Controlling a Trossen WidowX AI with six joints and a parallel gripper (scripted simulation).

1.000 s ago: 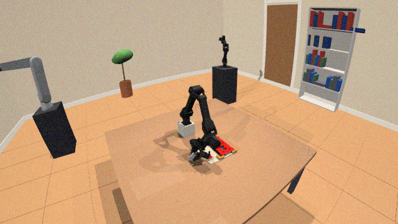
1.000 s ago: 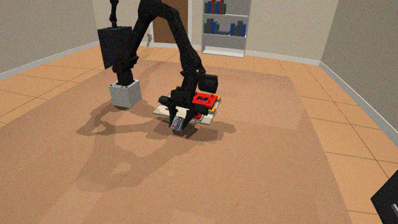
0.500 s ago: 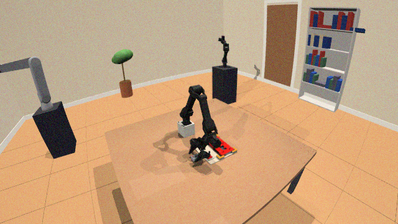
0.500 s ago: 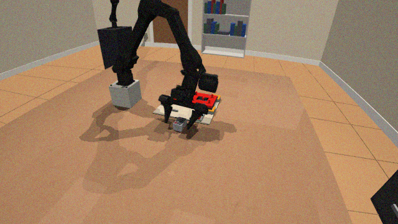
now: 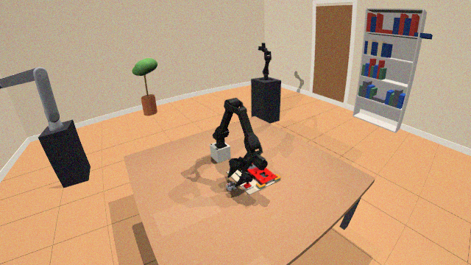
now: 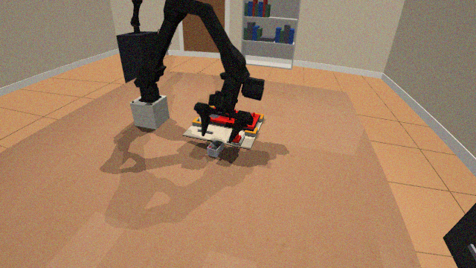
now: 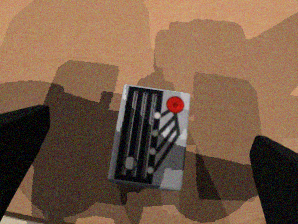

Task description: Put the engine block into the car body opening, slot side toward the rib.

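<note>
Now: the grey engine block 4 cm below my gripper tip.
</note>
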